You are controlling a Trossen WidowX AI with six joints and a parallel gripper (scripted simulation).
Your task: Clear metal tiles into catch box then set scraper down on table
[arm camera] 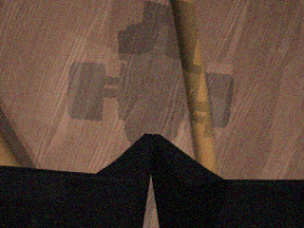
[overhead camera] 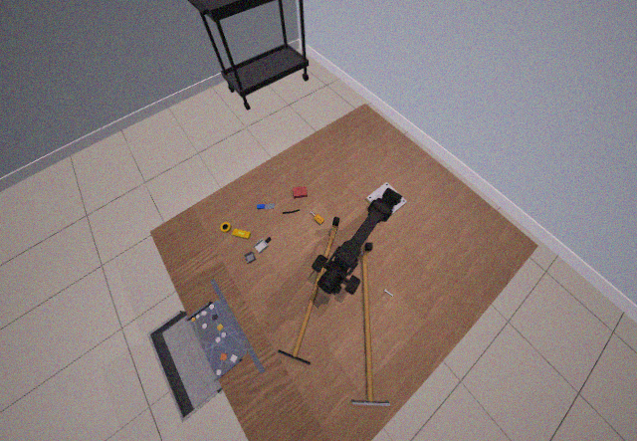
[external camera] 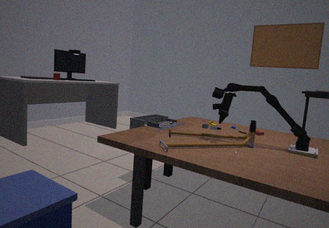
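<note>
The long scraper lies 6 cm below my gripper tip, 6 cm ahead of it and 3 cm to the right of it. Also, from my gripper tip: scoop 34 cm to the right, 16 cm ahead, 11 cm below; yellow ribbed bit 30 cm to the right, 14 cm behind, 10 cm below; long yellow-handled tool 20 cm to the left, 6 cm below, 4 cm behind.
</note>
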